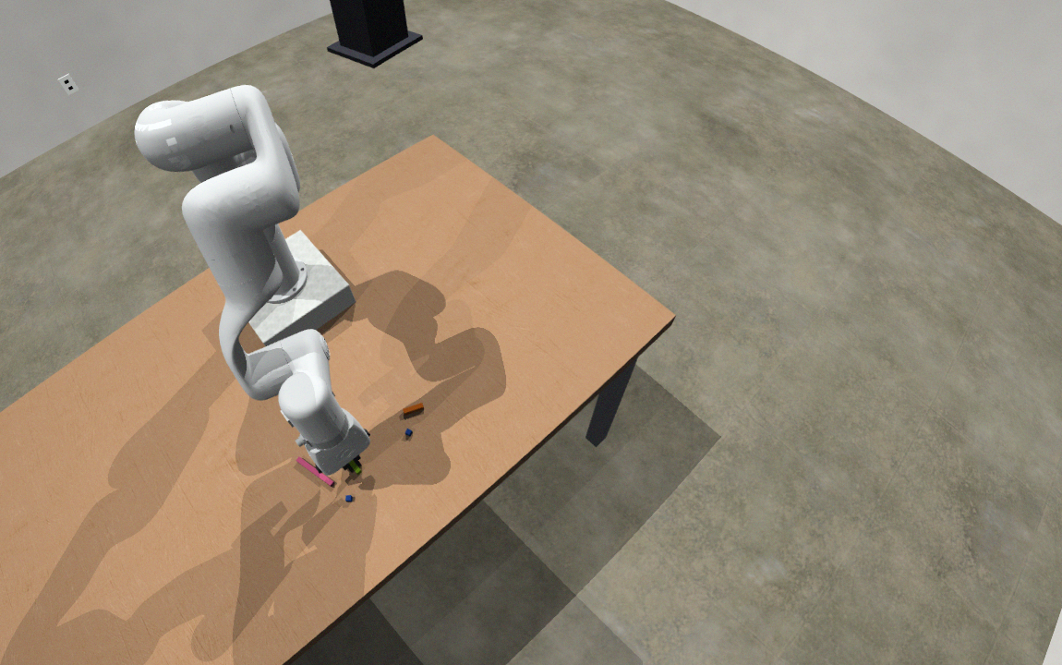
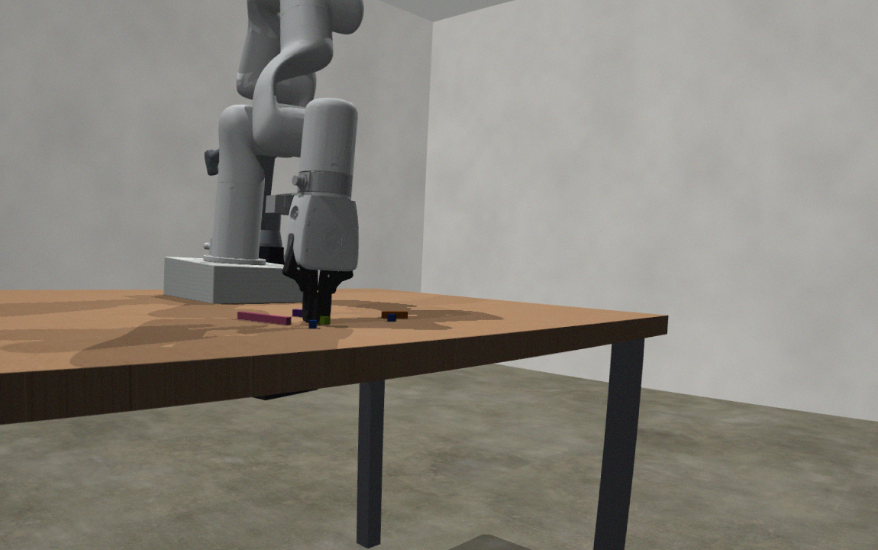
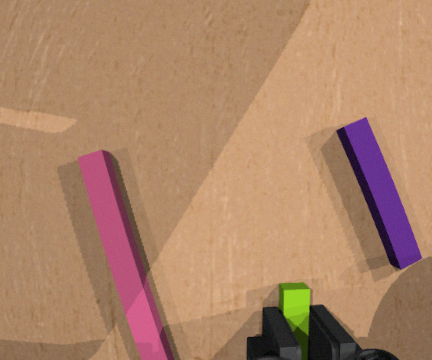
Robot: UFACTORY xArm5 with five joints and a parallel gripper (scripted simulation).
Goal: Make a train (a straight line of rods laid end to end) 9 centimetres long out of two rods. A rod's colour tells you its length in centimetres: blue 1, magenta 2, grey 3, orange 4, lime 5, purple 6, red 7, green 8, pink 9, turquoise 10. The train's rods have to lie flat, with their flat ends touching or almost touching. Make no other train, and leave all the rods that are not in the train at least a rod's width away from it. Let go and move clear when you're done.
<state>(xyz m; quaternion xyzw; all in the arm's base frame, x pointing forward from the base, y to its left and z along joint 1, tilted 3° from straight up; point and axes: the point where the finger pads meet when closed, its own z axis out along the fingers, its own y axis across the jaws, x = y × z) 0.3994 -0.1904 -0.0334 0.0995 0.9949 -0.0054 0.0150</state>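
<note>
Right now the orange rod is 2 cm ahead of my hand, 16 cm to the left of it and 2 cm below it. Also, from my hand: pink rod (5 cm behind, 6 cm to the right, 2 cm below); purple rod (5 cm behind, 5 cm to the left, 2 cm below); lime rod (2 cm below).
</note>
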